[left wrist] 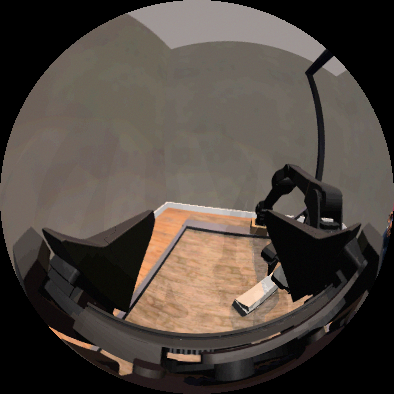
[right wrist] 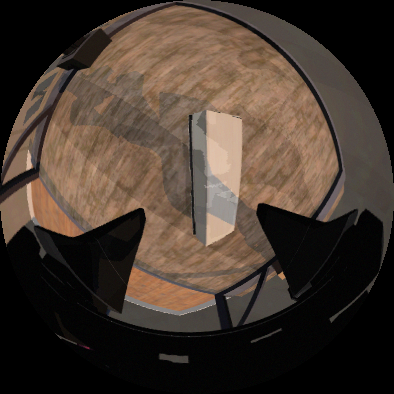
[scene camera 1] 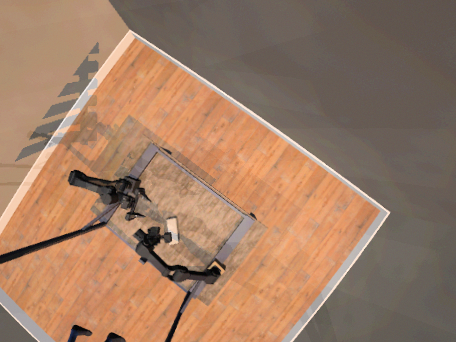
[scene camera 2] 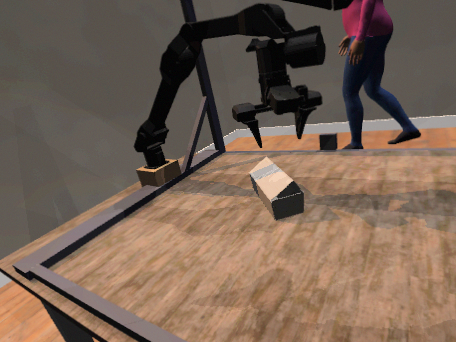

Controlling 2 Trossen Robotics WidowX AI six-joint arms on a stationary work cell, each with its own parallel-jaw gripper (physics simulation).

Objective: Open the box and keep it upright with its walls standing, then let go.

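Pixels of known places: left gripper, fingertip midpoint: (left wrist: 212, 216) (scene camera 1: 148, 209); right gripper, fingertip midpoint: (right wrist: 202, 211) (scene camera 1: 163, 234) (scene camera 2: 280, 143); left arm's base, origin of the base link: (scene camera 1: 127, 184); right arm's base, origin of the base link: (left wrist: 259, 222) (scene camera 1: 215, 270) (scene camera 2: 156, 164).
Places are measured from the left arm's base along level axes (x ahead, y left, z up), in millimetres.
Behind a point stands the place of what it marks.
A long, narrow, pale box (scene camera 1: 172, 226) {x 426, y -166, z -18 mm} (scene camera 2: 274, 181) {x 420, y -163, z -15 mm} (left wrist: 255, 296) {x 408, y -164, z -8 mm} (right wrist: 224, 150) {x 418, y -162, z -14 mm} lies on the table. A broad pale face is uppermost, partly in shadow, and its near end is dark in scene camera 2. No opening into it shows; I cannot tell which faces are walls or lid. My right gripper (scene camera 2: 280, 142) {x 403, y -214, z 56 mm} (right wrist: 202, 211) {x 403, y -214, z 56 mm} is open and empty, above and behind the box's far end in scene camera 2, not touching it. My left gripper (scene camera 1: 145, 208) {x 351, y 1, z 316 mm} (left wrist: 211, 216) {x 351, y 1, z 316 mm} is open and empty, up and to the left of the box in scene camera 1.
The table (scene camera 2: 210, 280) {x 506, y 72, z -79 mm} has a raised dark frame (scene camera 2: 115, 209) {x 872, y -148, z -59 mm} along its edges, with upright posts. The right arm's base stands on a wooden block (scene camera 2: 159, 173) {x 799, y -296, z -20 mm} at the frame. A small dark block (scene camera 2: 328, 142) {x 295, y -496, z -46 mm} shows beyond the far edge. A person (scene camera 2: 367, 60) stands behind the table.
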